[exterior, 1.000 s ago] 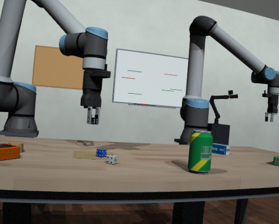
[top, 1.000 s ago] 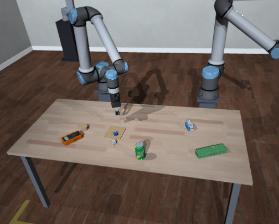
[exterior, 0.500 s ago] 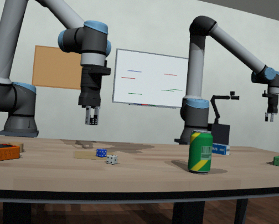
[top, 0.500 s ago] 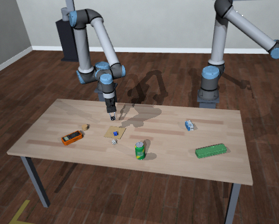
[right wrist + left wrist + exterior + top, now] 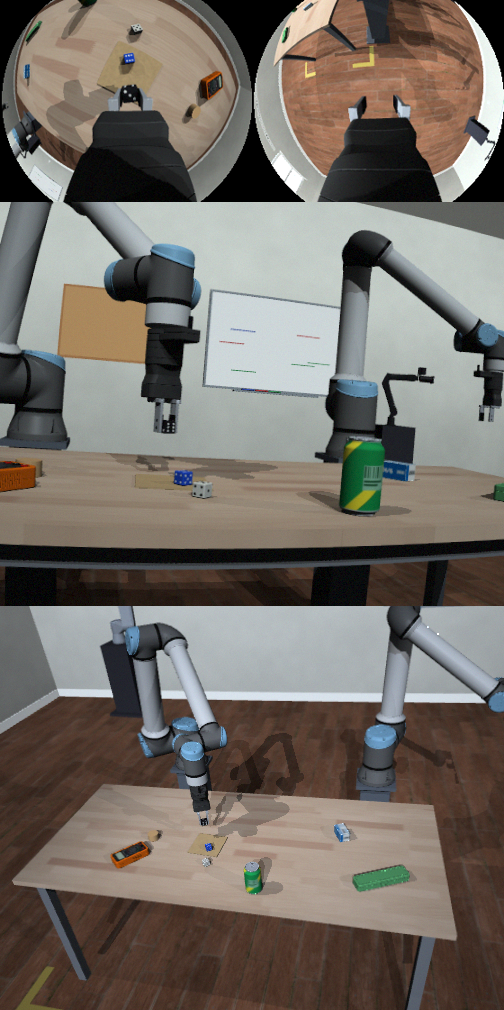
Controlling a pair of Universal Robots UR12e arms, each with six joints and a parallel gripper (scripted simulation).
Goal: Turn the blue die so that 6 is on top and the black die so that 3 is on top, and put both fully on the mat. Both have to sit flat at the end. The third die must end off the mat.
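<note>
My right hand is 110 mm above the tan mat, 30 mm short of it and 20 mm to the right of it. The rest, counted from my right hand: black die: 10 mm below; then white die: 160 mm ahead, 100 mm below, 60 mm to the left; then blue die: 100 mm below, 70 mm ahead, 30 mm to the left.
</note>
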